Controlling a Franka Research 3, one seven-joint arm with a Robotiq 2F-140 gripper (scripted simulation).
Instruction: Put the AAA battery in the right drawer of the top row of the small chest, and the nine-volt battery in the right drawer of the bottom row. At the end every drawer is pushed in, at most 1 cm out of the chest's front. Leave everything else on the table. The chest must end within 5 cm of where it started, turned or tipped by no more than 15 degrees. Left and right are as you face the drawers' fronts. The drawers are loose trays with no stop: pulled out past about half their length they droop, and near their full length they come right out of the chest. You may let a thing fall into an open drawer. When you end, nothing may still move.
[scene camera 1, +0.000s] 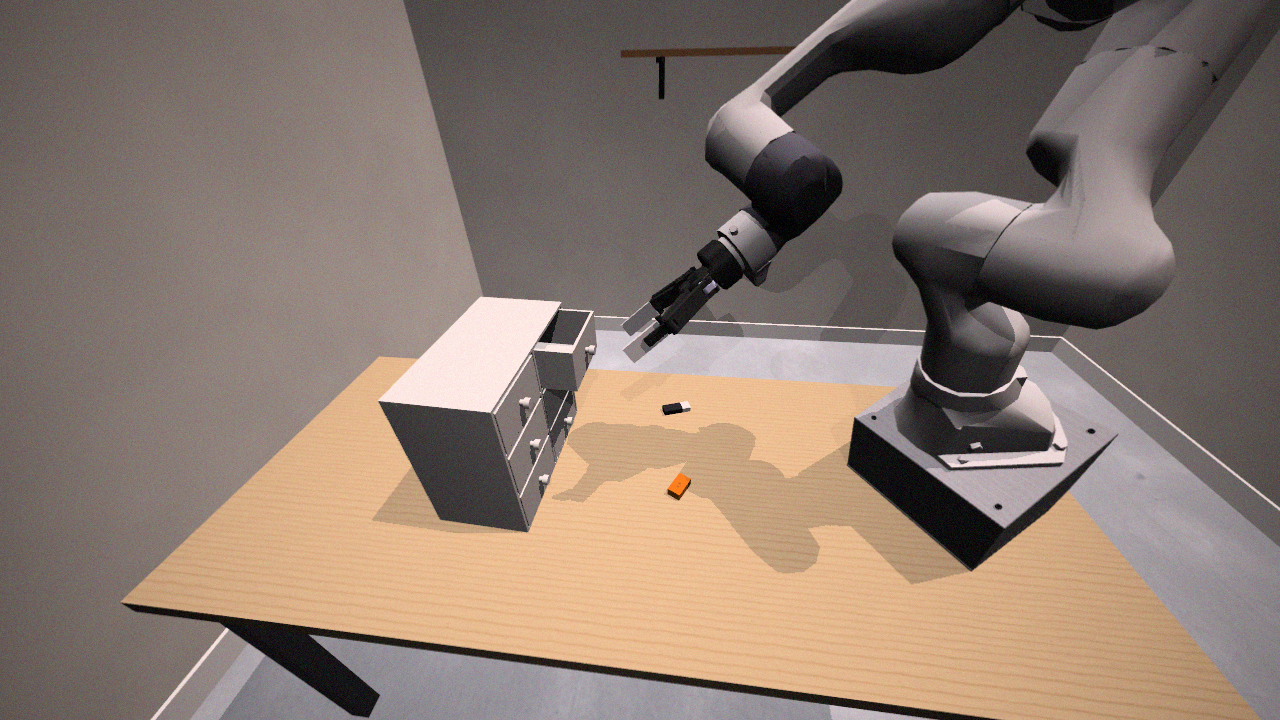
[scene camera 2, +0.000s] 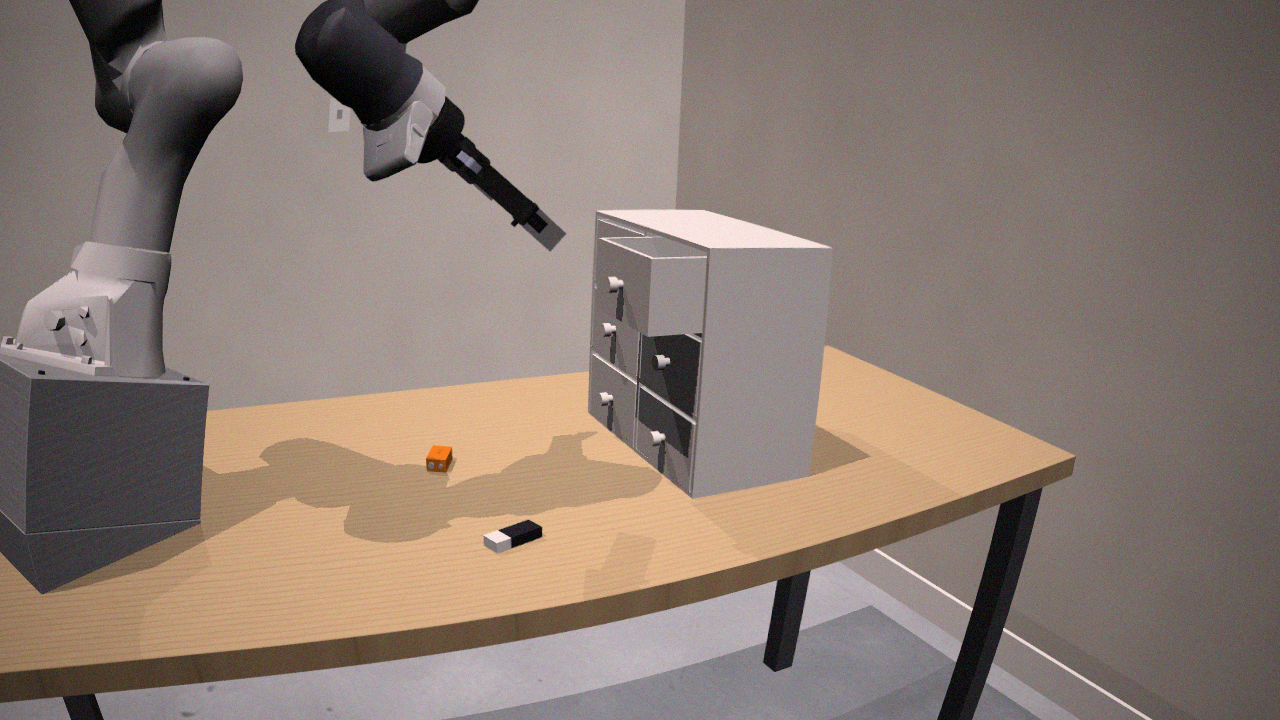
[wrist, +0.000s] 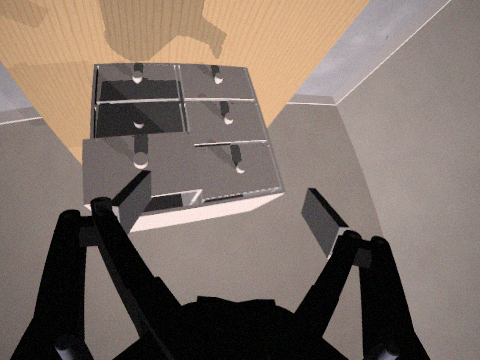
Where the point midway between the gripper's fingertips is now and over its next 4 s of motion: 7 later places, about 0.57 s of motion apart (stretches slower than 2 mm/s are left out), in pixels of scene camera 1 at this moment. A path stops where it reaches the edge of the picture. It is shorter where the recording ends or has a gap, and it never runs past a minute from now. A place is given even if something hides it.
My gripper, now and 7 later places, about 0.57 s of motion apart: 626, 342; 631, 341; 644, 343; 635, 344; 634, 344; 625, 350; 617, 352; 615, 351
